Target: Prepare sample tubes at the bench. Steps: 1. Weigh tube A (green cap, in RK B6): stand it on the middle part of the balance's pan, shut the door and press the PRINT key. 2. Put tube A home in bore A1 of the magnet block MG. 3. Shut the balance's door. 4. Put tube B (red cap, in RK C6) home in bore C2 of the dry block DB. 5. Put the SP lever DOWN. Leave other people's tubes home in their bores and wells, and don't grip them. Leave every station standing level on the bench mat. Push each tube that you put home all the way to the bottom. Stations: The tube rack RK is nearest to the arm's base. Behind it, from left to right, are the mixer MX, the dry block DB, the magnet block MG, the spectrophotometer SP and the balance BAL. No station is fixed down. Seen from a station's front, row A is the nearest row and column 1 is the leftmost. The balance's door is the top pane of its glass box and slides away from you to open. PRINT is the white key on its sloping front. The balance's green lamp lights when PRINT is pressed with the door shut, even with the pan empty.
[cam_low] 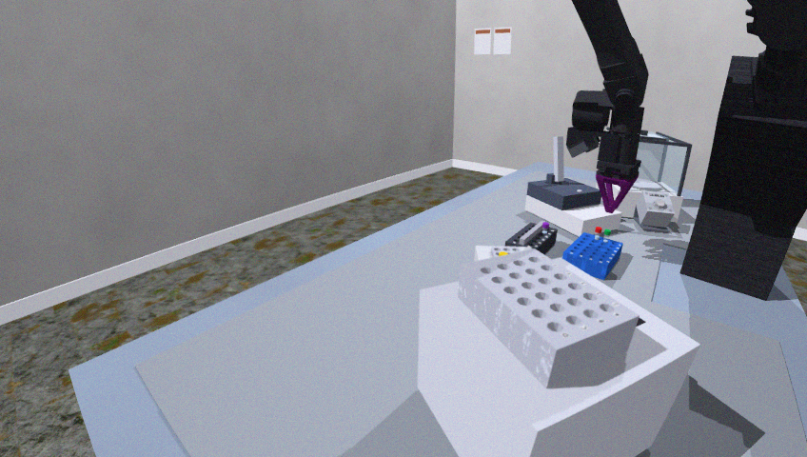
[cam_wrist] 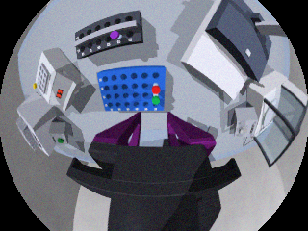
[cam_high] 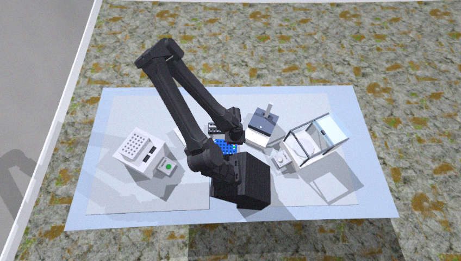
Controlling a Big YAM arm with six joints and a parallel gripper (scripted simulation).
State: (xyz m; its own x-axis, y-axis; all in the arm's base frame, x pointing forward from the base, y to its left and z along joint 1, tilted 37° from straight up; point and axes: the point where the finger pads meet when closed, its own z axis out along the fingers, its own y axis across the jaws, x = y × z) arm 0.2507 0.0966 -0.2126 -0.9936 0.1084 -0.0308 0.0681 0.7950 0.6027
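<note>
My gripper is now 1 cm short of the blue rack RK, 4 cm to the right of it and 9 cm above it. The rest, counted from my hand: magnet block 13 cm ahead, 8 cm to the left, 8 cm below; white print key 9 cm behind, 24 cm to the right, 4 cm below; SP lever 18 cm ahead, 20 cm to the right, 4 cm above.
</note>
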